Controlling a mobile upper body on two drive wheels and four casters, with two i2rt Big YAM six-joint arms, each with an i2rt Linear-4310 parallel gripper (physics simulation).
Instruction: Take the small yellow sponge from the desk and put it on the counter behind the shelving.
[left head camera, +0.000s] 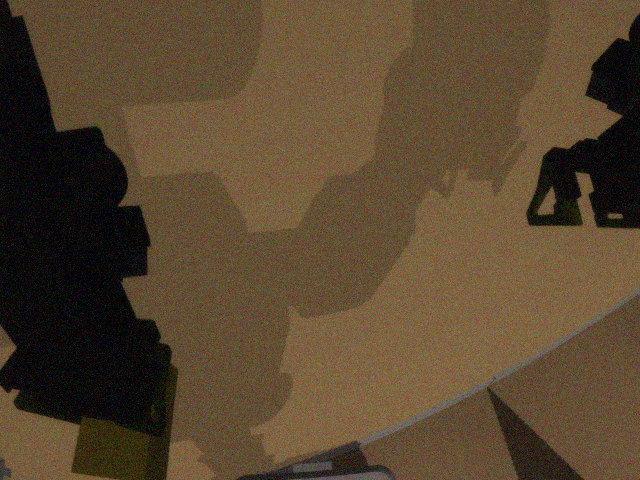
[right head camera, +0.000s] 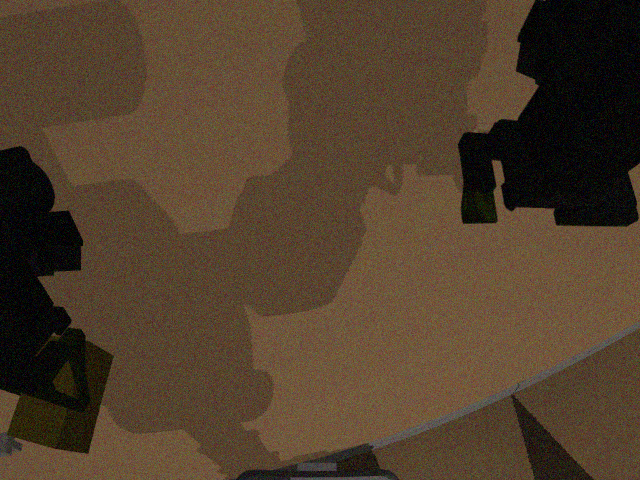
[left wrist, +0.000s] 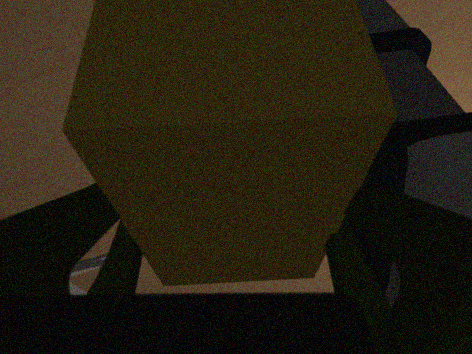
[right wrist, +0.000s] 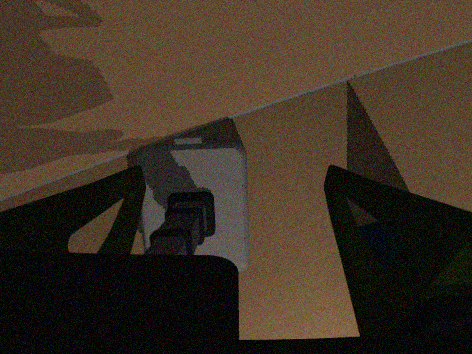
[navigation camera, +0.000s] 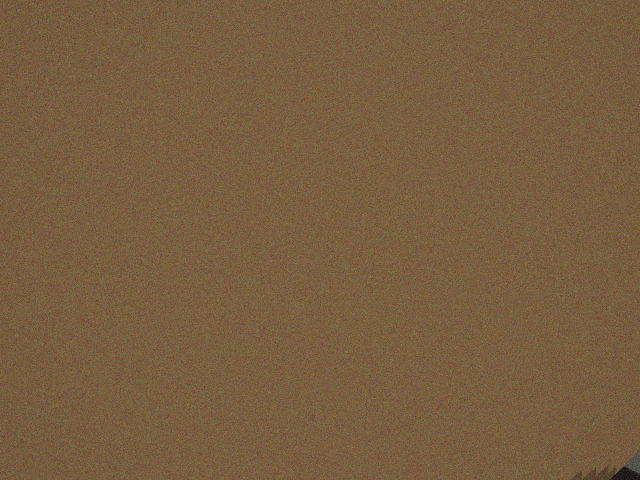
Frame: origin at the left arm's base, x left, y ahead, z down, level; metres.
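Seen in the pictures: left gripper, fingertip midpoint: (left head camera: 129, 425) (right head camera: 62, 401) (left wrist: 234, 175); right gripper, fingertip midpoint: (left head camera: 564, 220) (right head camera: 511, 217) (right wrist: 234, 175).
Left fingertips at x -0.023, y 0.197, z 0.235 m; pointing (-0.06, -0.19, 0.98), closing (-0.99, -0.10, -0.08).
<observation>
Offsets run from my left fingertips to a thing's middle. "spot": to the spot under its first point.
The yellow sponge @[dx +0.000, dy +0.007, dz -0.004 m] (left head camera: 111, 449) (right head camera: 64, 426) (left wrist: 227, 175) is a dull yellow block in dim light, at the lower left of both head camera views. It fills the middle of the left wrist view. My left gripper (left head camera: 121, 431) (right head camera: 49, 390) (left wrist: 234, 175) is shut on it, with the fingers on opposite sides. My right gripper (left head camera: 589, 217) (right head camera: 522, 214) (right wrist: 234, 175) is wide open and empty, at the right of both head camera views. I cannot make out the desk, the shelving or the counter.
A broad brown surface (left head camera: 439, 310) (right head camera: 413, 310) (right wrist: 300, 50) (navigation camera: 310, 232) carries large arm shadows. A thin pale grey strip @[spot: dx -0.695, dy +0.330, dz +1.111 m] (left head camera: 429, 413) (right head camera: 444, 418) (right wrist: 295, 98) borders it. A light grey rounded panel (right wrist: 225, 170) lies below. A dark blue patch @[spot: dx -1.138, dy -0.390, dz +0.958 m] (right wrist: 382, 240) shows by a right finger.
</observation>
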